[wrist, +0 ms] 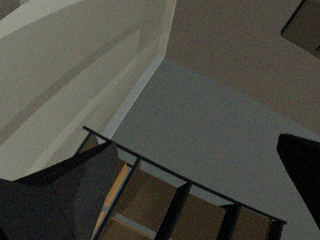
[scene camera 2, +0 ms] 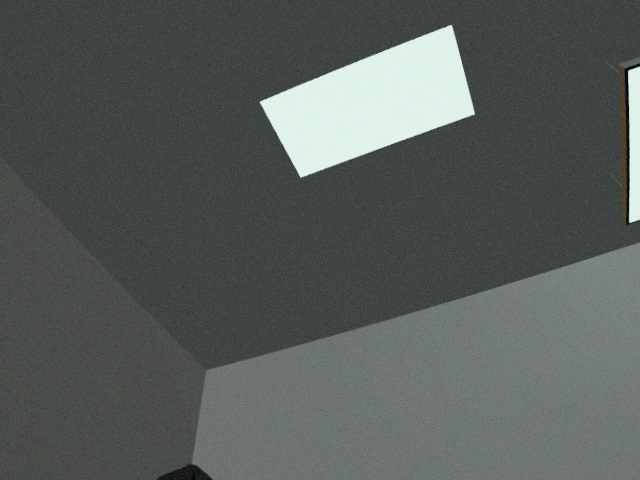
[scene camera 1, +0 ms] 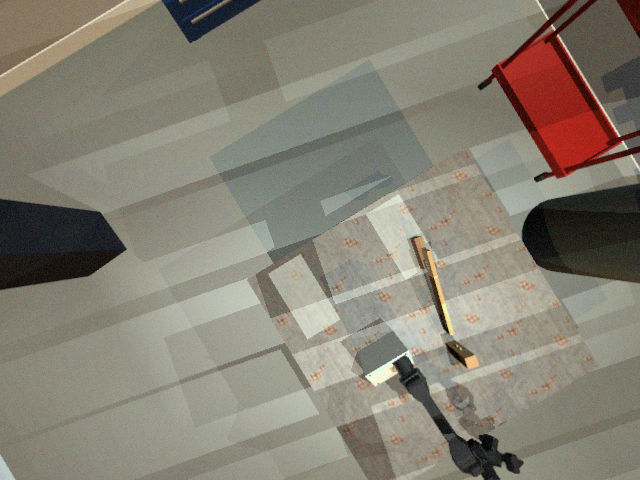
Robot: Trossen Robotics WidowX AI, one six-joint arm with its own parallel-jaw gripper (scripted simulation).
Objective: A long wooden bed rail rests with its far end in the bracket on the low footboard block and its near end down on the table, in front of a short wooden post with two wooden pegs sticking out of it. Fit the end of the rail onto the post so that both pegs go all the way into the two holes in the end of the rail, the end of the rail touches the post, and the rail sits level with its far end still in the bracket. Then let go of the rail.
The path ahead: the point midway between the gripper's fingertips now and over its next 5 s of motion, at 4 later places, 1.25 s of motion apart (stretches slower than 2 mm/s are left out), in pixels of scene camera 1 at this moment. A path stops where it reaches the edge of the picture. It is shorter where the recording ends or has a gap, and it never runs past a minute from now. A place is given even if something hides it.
My gripper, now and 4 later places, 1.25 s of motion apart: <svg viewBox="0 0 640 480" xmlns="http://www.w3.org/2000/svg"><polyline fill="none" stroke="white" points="513,458 483,327 446,314 441,311 443,313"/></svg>
